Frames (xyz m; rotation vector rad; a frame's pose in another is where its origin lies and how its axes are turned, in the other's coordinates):
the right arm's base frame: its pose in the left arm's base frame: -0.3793 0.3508 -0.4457 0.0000 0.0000 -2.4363
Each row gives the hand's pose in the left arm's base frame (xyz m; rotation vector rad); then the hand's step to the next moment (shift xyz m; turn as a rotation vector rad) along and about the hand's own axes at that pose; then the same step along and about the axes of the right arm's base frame.
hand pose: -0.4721 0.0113 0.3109 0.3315 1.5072 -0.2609
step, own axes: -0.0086 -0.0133 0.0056 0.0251 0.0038 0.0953
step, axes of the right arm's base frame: 0.0097 0.0111 0.0081 -0.0493 0.0826 -0.0217
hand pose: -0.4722 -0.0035 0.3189 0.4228 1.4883 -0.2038
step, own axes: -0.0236 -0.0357 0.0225 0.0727 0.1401 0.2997
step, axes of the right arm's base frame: 0.0250 0.0369 0.0187 -0.2674 0.2034 -0.0431
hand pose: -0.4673 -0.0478 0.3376 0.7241 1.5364 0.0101
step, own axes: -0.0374 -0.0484 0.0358 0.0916 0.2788 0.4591
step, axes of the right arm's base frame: 0.0388 0.0588 0.0081 -0.4569 0.2962 -0.0208
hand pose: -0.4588 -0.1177 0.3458 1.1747 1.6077 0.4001
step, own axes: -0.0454 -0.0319 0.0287 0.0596 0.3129 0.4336
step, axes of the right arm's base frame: 0.0337 0.0516 -0.0101 -0.4492 0.2944 0.0319
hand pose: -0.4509 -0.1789 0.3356 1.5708 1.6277 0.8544
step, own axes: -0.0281 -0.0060 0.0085 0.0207 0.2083 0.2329
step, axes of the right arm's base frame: 0.0151 0.0245 -0.0084 -0.2514 0.1793 0.0517
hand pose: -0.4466 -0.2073 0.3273 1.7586 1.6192 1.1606
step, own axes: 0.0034 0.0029 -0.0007 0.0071 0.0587 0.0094
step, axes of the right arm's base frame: -0.0023 -0.0014 0.0036 -0.0291 0.0276 0.0444
